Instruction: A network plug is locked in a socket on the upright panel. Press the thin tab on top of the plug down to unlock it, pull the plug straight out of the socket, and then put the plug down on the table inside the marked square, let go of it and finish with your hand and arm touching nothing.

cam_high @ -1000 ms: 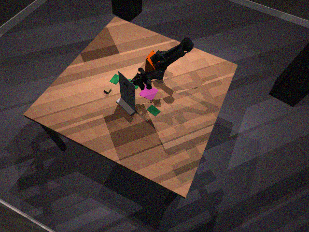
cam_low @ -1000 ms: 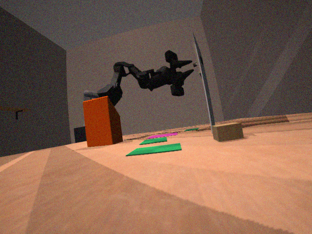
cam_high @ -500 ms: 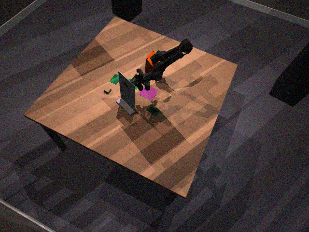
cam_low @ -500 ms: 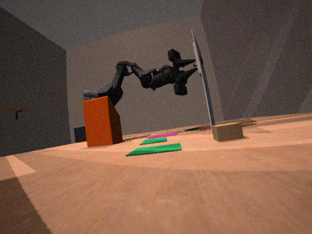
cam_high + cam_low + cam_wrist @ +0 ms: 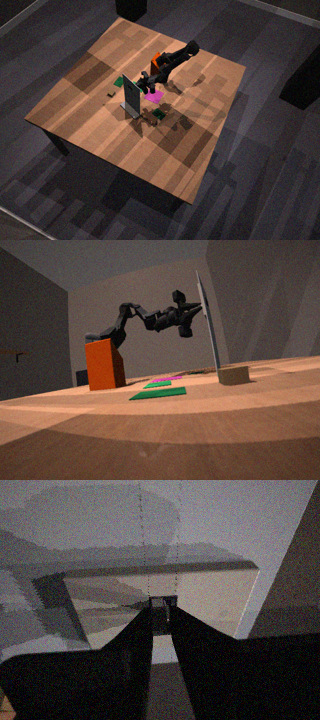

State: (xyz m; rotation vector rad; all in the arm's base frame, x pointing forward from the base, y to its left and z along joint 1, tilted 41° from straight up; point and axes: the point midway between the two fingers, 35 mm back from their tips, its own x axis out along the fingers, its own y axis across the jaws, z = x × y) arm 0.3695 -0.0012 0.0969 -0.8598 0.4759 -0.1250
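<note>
My gripper tip is now 250 mm above the magenta marked square, 180 mm past it and 60 mm to the right of it. Also, from my gripper tip: grey upright panel: 100 mm below, 20 mm ahead, 10 mm to the right; pale network plug: right at my gripper tip.
</note>
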